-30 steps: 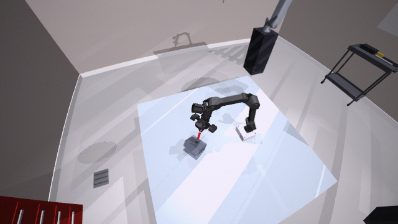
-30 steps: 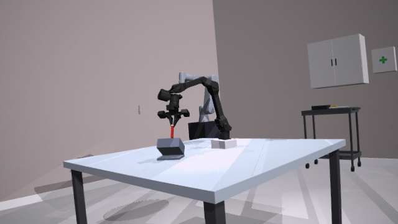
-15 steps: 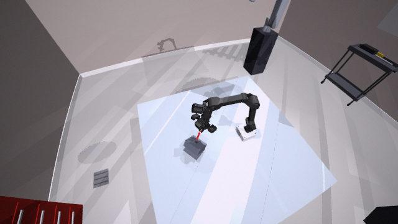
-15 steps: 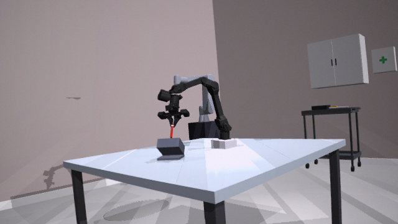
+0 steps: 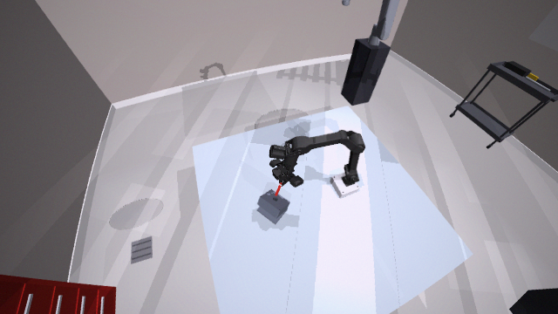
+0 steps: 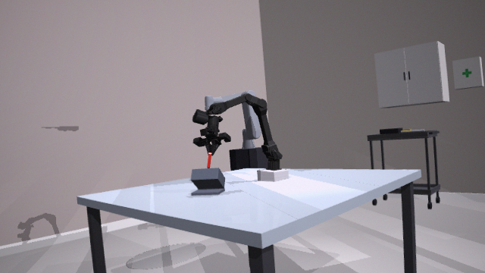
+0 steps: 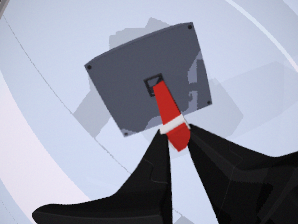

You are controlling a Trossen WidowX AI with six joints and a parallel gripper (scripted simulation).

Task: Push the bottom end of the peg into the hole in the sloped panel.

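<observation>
Right now the grey sloped panel is 100 mm below my gripper tip, 50 mm ahead of it and 40 mm to the left of it. The rest, counted from my gripper tip: red peg 10 mm below, 10 mm ahead.
</observation>
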